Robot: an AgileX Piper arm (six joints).
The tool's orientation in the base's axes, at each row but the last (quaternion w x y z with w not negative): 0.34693, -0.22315, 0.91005, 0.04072; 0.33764, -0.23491, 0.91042, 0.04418; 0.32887, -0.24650, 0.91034, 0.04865; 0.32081, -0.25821, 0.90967, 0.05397; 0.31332, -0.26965, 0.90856, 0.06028; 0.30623, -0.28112, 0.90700, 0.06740; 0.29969, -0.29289, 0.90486, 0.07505; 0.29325, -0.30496, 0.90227, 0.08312; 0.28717, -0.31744, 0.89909, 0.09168; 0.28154, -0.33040, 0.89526, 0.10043; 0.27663, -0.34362, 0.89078, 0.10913
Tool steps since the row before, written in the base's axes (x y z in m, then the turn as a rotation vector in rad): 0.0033, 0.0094, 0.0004, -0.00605, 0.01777, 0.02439; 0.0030, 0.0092, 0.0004, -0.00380, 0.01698, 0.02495; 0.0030, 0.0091, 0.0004, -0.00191, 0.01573, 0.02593; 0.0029, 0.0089, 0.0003, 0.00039, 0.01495, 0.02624; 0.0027, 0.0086, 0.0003, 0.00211, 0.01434, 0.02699; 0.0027, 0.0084, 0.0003, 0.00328, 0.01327, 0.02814; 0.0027, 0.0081, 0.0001, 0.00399, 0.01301, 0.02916; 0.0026, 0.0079, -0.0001, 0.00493, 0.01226, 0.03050; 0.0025, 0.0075, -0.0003, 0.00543, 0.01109, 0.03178; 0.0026, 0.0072, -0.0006, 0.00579, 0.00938, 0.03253; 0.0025, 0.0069, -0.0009, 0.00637, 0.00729, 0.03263
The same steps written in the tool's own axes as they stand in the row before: -0.0060, 0.0070, 0.0039, -0.01857, 0.01660, -0.01808; -0.0059, 0.0067, 0.0037, -0.02010, 0.01483, -0.01736; -0.0060, 0.0065, 0.0037, -0.02144, 0.01275, -0.01735; -0.0060, 0.0062, 0.0037, -0.02281, 0.01090, -0.01652; -0.0058, 0.0058, 0.0036, -0.02412, 0.00943, -0.01637; -0.0059, 0.0055, 0.0036, -0.02506, 0.00784, -0.01700; -0.0057, 0.0051, 0.0038, -0.02600, 0.00718, -0.01755; -0.0056, 0.0048, 0.0039, -0.02700, 0.00598, -0.01844; -0.0053, 0.0043, 0.0040, -0.02745, 0.00473, -0.01967; -0.0051, 0.0038, 0.0043, -0.02718, 0.00319, -0.02075; -0.0048, 0.0034, 0.0044, -0.02644, 0.00125, -0.02139
